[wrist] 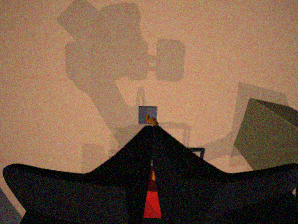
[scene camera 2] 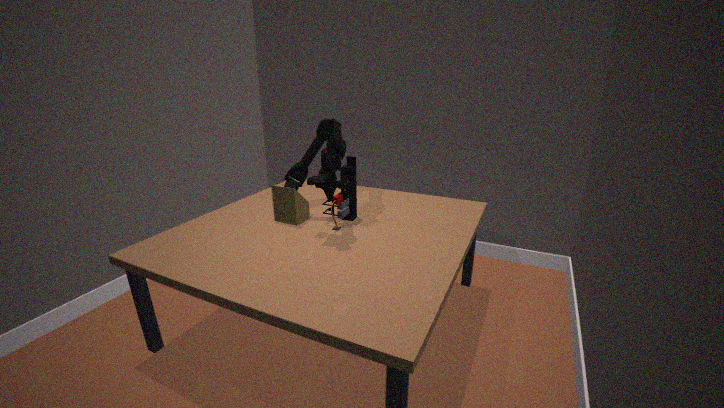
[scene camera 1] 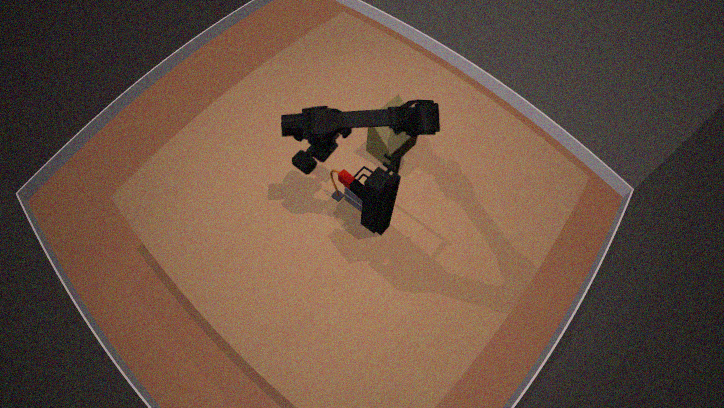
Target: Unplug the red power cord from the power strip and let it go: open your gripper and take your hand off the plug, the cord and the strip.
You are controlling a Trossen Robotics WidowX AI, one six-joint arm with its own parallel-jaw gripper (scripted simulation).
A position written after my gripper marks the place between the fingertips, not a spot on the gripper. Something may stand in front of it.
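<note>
I can see my gripper [scene camera 1: 323, 161], and the same gripper [wrist: 151, 132] from the wrist too. My gripper is shut, and it holds nothing.
</note>
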